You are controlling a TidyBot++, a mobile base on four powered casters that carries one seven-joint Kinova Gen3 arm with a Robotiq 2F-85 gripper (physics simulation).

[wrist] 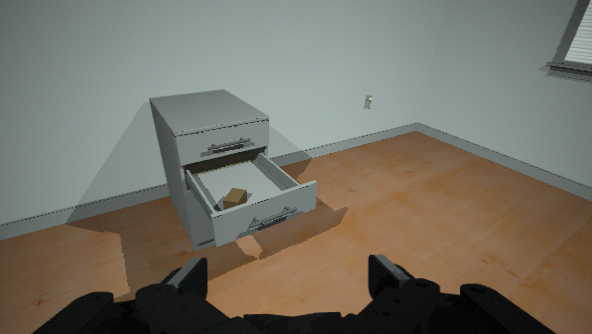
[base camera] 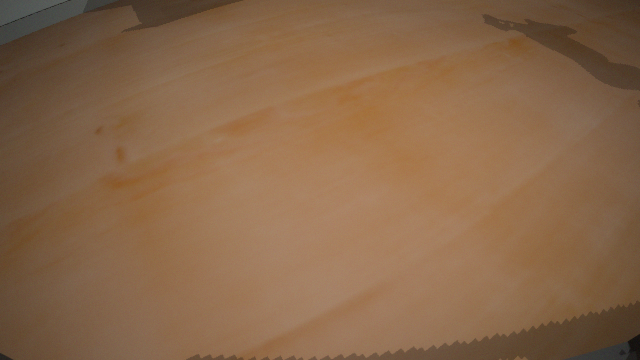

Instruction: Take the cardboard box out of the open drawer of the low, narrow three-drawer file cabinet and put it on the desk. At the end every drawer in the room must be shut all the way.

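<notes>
The low, narrow file cabinet (wrist: 210, 111) stands against the wall, left of the middle in the wrist view. Its top drawer (wrist: 220, 142) is shut. The drawer below it (wrist: 265, 215) is pulled far out. The small brown cardboard box (wrist: 235, 198) lies inside that drawer, near its front left corner. The lowest drawer is mostly hidden behind the open one. My gripper (wrist: 288, 274) is open and empty, in front of the cabinet and apart from it. The desk does not show in either view.
Walls meet in a corner behind and right of the cabinet, with a baseboard (wrist: 360, 140) along them. A power outlet (wrist: 368, 101) and a window (wrist: 580, 42) are on the walls. Wooden floor (base camera: 320, 200) (wrist: 450, 225) lies in front, with shadows on it.
</notes>
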